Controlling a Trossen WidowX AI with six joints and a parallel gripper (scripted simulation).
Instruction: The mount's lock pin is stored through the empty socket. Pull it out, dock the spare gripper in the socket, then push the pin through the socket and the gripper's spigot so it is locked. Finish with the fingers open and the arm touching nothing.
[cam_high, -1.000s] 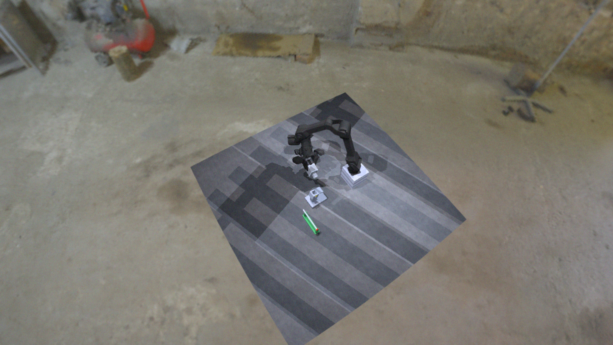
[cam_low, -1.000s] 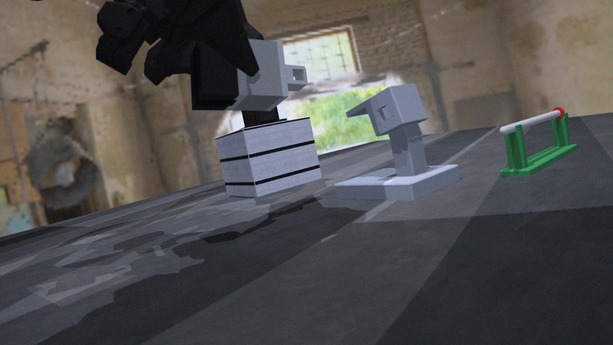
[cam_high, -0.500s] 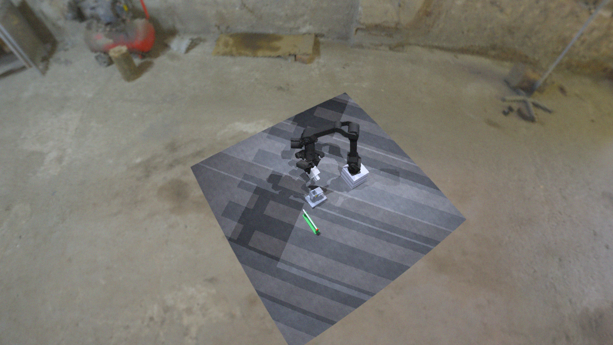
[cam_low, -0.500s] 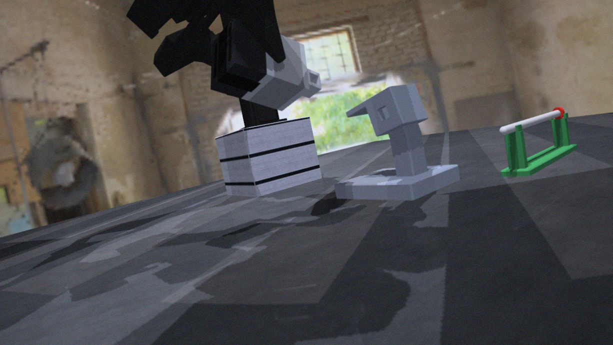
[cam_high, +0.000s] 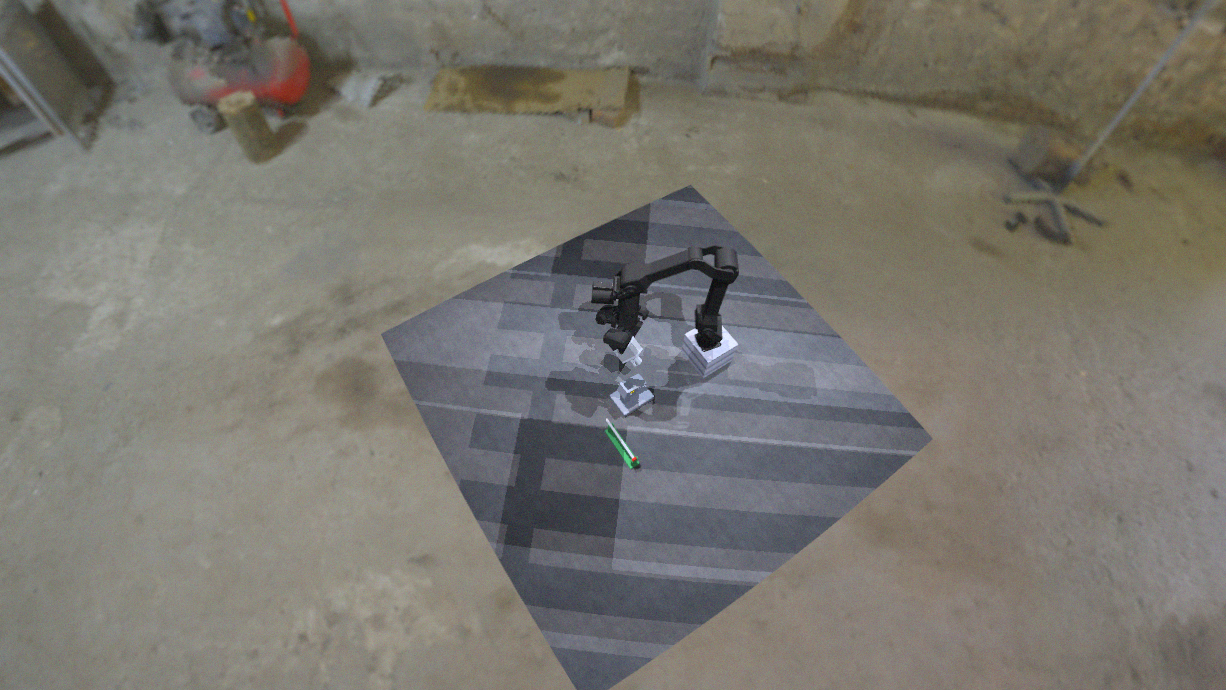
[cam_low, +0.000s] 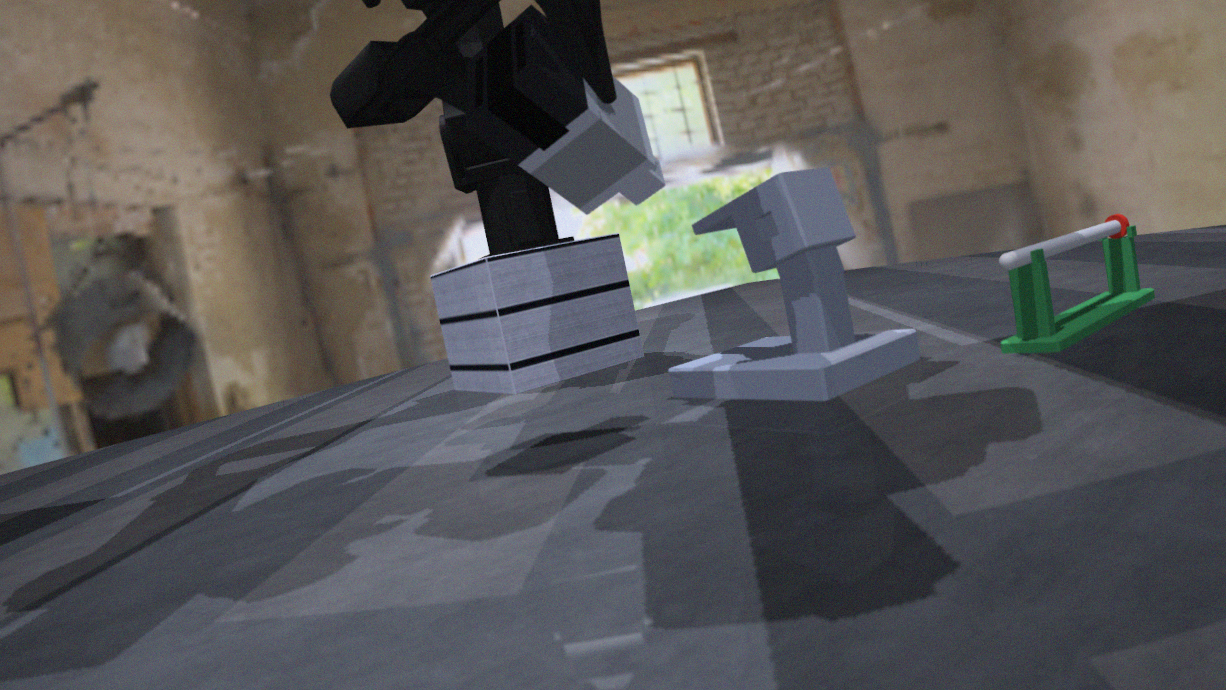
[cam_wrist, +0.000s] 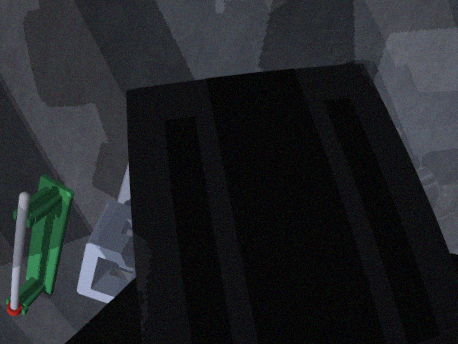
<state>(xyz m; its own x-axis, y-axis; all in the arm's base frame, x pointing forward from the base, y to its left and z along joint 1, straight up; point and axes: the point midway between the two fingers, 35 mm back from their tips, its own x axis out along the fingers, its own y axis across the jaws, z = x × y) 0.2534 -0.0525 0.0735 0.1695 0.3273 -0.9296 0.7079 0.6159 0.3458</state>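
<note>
Now: the grey mount 9 cm to the left of my gripper tip, 9 cm below it and 2 cm ahead of it. Round my gripper tip: spare gripper 1 cm to the left, 1 cm behind; cradle 23 cm to the left, 12 cm below, 10 cm ahead.
</note>
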